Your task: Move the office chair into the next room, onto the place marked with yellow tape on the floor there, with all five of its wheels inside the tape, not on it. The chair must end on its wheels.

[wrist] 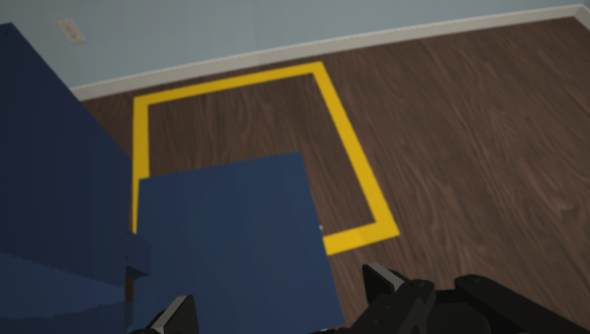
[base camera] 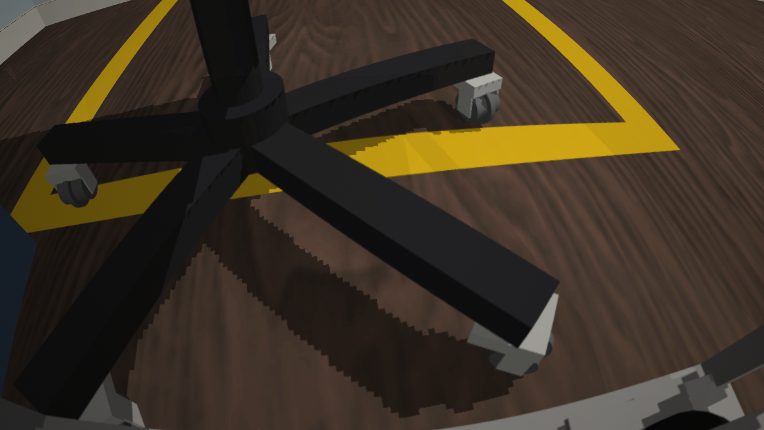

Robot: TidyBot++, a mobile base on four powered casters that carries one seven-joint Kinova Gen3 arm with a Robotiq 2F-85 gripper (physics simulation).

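Frame: origin at the arm's base, x ahead, y left, z up, level; millimetres.
Where they show: gripper, fingertip midpoint: (wrist: 282, 299).
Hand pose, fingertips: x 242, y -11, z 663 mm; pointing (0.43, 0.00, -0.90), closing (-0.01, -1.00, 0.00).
Things, the pixels of their top centre, and the offset from my fingertips. Level surfaces: height alone.
- right far wheel, middle of its top: (base camera: 472, 92) dx +320, dy -145, dz -1007 mm
- left wheel, middle of its top: (base camera: 77, 173) dx +232, dy +402, dz -1008 mm
- wall outlet, middle of its top: (wrist: 63, 21) dx +1334, dy +790, dz -602 mm
- Wooden floor, its level: dz -1059 mm
The office chair (base camera: 243, 114) (wrist: 230, 235) stands upright on its black five-armed base, across the near side of the yellow tape (base camera: 534, 144) (wrist: 345, 130). In the base view its back wheel (base camera: 271, 48) and right far wheel (base camera: 478, 104) are inside the tape, the latter close to the near strip. The left wheel (base camera: 77, 186) is over the tape near its left corner. The two near wheels (base camera: 515, 360) (base camera: 114, 405) are outside. In the wrist view the blue backrest (wrist: 55, 175) is at the left. My gripper (wrist: 282, 299) is open, above the seat's near part, holding nothing.
A pale blue wall (wrist: 350, 25) with a white baseboard (wrist: 300, 49) runs behind the tape's far side. A wall outlet (wrist: 71, 31) is at the upper left. Wooden floor (wrist: 475, 150) extends to the right of the tape. A light grey edge (base camera: 630, 397) crosses the bottom of the base view.
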